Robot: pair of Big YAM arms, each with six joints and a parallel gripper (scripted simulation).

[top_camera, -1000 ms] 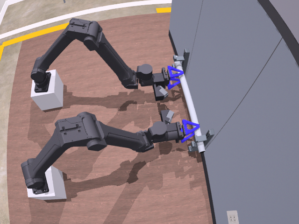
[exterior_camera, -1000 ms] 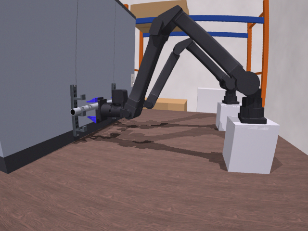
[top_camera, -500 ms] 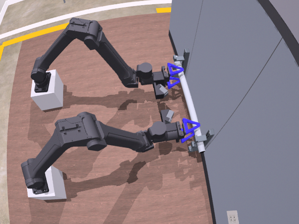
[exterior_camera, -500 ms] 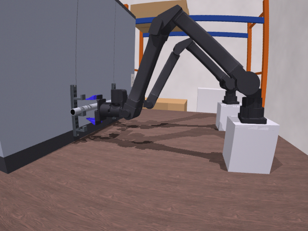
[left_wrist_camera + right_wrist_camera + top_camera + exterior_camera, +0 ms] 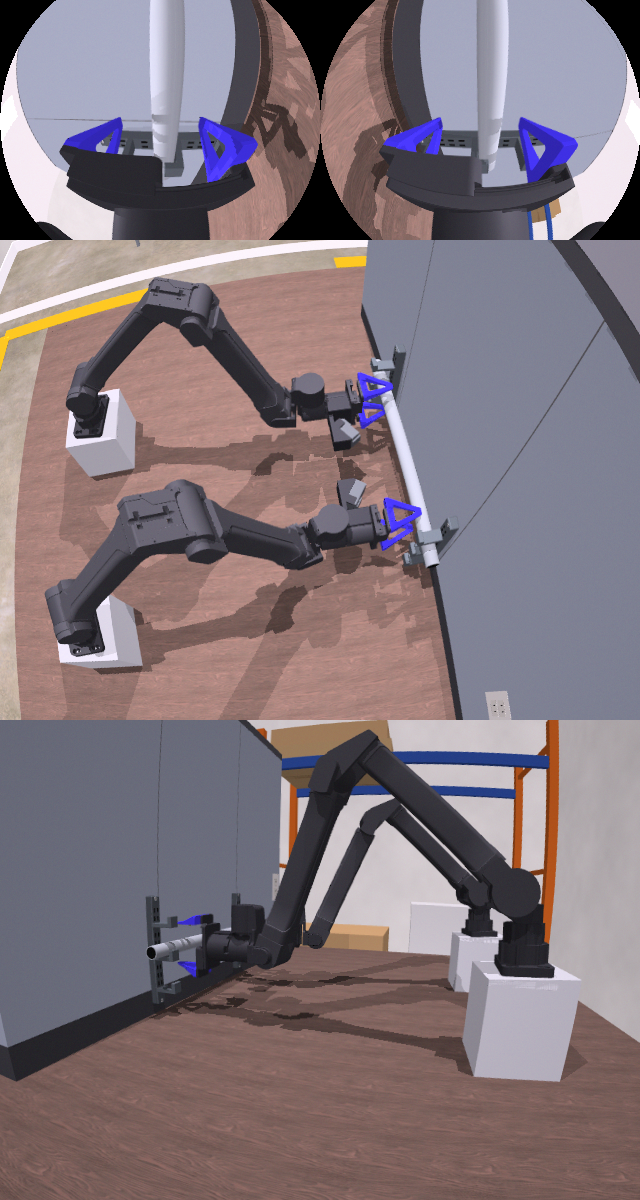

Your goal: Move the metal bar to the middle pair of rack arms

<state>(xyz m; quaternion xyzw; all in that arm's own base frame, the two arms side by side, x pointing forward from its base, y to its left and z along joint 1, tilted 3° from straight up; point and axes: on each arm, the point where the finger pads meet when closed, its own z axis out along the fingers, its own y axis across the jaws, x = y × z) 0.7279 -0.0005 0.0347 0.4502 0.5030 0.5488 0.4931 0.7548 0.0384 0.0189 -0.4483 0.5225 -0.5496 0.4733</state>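
Now: the metal bar 150 mm to the left of my right hand, 10 mm ahead of it and 10 mm above it. Also, from my right hand: grey wall panel (300 mm above, 200 mm ahead, 120 mm to the left).
Now: the metal bar 14 cm to the right of my left hand, 1 cm below it and 1 cm ahead of it. Also, from my left hand: grey wall panel 29 cm above, 20 cm ahead, 17 cm to the right.
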